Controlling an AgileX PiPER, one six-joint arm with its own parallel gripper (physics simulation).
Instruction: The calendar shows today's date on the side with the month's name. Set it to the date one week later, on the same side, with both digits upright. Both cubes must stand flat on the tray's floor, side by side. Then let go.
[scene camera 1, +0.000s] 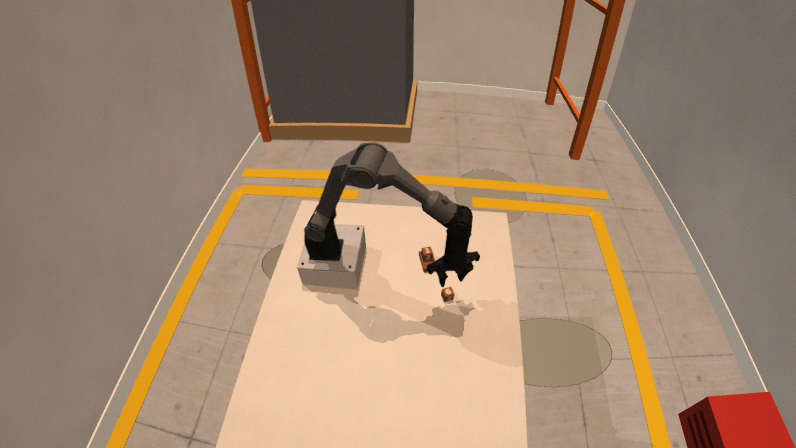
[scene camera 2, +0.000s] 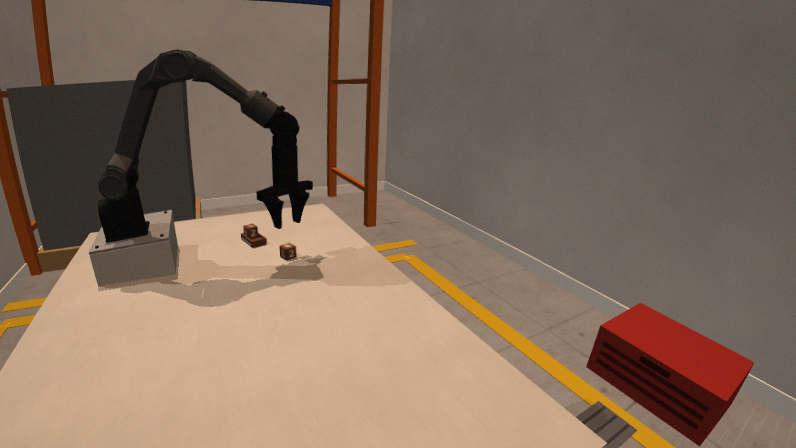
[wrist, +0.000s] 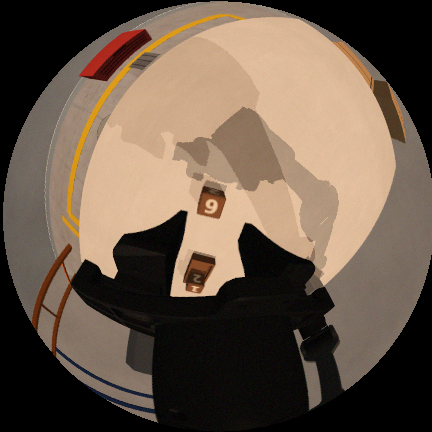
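Observation:
A brown cube (scene camera 1: 447, 294) (scene camera 2: 287, 251) (wrist: 211, 202) lies flat on the table, outside the tray. Its side toward scene camera 2 reads 2; its top in the wrist view is a 6 or 9. The small brown tray (scene camera 1: 425, 266) (scene camera 2: 255, 240) (wrist: 201, 263) stands nearer the arm's base. The other cube (scene camera 1: 426, 253) (scene camera 2: 250, 230) (wrist: 195, 281) stands in one end of it, with a 2 toward scene camera 2 and a 1 on top. My gripper (scene camera 1: 452, 282) (scene camera 2: 288, 224) (wrist: 213, 226) is open and empty, pointing down above the loose cube and apart from it.
The arm's grey base block (scene camera 1: 329, 276) (scene camera 2: 136, 260) stands on the table (scene camera 1: 378, 389) (scene camera 2: 250, 361) (wrist: 315, 90). A red box (scene camera 1: 743, 420) (scene camera 2: 679, 350) (wrist: 114, 52) stands beyond the table's edge. Orange posts (scene camera 1: 596, 77) (scene camera 2: 373, 111) rise farther back.

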